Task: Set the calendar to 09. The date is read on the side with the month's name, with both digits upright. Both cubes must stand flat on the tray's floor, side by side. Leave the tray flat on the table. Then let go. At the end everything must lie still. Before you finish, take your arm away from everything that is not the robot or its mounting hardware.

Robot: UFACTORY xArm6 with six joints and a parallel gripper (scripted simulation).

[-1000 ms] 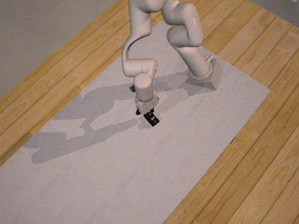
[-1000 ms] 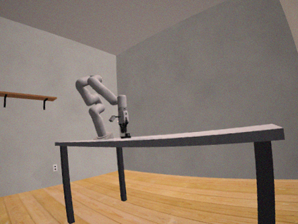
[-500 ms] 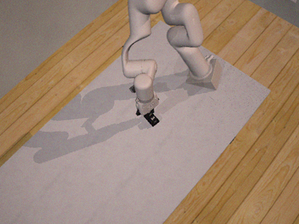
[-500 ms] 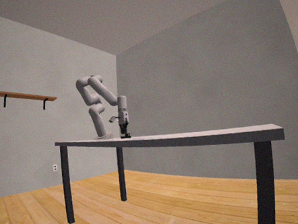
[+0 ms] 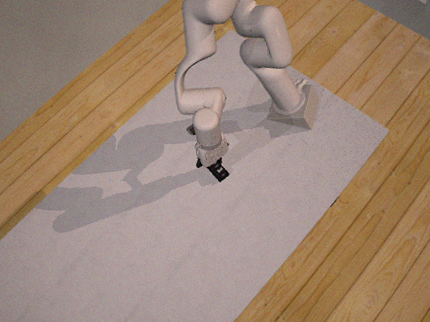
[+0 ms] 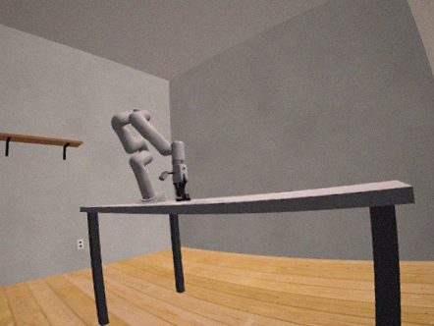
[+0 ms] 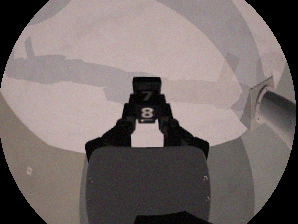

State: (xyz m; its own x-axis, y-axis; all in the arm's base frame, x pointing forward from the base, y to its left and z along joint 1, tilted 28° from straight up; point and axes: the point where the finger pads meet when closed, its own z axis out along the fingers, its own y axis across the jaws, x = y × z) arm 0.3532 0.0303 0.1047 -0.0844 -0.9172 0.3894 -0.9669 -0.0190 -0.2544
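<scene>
My hand is 30 mm to the right of the black cube and 30 mm above it. From my hand the other things lie so: black date cube (10 mm below).
</scene>
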